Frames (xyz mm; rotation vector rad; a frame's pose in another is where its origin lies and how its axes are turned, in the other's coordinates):
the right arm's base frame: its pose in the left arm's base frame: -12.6 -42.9 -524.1 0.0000 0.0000 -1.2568
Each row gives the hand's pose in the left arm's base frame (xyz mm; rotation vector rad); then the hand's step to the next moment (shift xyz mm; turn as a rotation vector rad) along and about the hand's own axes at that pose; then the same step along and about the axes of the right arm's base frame.
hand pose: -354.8 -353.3 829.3 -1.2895 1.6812 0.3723
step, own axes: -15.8 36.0 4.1 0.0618 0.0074 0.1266
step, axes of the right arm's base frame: -34.2 -19.8 0.3 -0.0368 0.0713 -0.1160
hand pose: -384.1 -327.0 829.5 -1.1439 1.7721 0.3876
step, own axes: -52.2 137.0 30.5 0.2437 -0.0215 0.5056
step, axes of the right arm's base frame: -140.8 -50.9 -0.8 -0.1105 0.3179 -0.4497
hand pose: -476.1 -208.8 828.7 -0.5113 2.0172 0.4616
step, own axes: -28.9 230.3 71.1 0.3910 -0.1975 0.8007
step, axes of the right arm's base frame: -241.4 17.2 18.3 -0.0175 0.5413 -0.7347
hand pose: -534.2 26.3 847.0 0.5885 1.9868 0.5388
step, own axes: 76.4 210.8 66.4 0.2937 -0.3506 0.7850
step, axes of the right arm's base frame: -189.7 129.6 43.7 0.1547 0.4849 -0.7525
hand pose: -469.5 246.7 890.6 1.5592 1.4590 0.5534
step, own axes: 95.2 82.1 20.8 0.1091 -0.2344 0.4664
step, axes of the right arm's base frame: -62.8 105.4 34.4 0.1449 0.2420 -0.4525
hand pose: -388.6 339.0 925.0 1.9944 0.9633 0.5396
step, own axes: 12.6 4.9 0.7 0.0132 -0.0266 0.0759
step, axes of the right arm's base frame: -4.3 12.2 3.9 0.0316 0.0391 -0.0642
